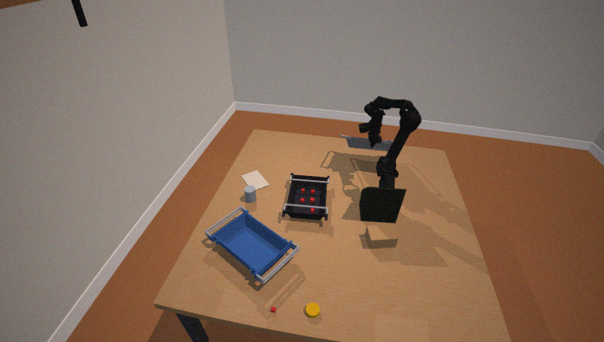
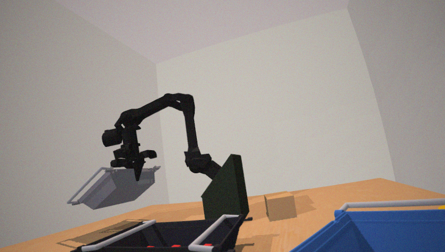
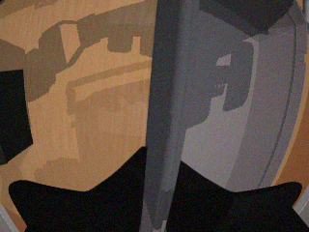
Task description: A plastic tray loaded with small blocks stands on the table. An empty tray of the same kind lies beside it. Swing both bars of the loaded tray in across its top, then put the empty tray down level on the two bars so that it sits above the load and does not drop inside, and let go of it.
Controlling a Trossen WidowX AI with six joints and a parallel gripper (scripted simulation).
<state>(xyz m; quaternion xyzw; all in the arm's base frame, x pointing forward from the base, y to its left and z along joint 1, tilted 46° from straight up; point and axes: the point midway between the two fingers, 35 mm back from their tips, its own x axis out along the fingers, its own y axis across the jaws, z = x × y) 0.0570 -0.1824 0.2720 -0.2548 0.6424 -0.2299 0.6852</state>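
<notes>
The grey tray is 8 cm to the right of my gripper tip and 1 cm below it. Round my gripper tip: grey cylinder (60 cm ahead, 33 cm to the left, 13 cm below); then cardboard box (51 cm to the left, 14 cm below, 4 cm behind); then paper sheet (61 cm ahead, 19 cm to the left, 16 cm below).
</notes>
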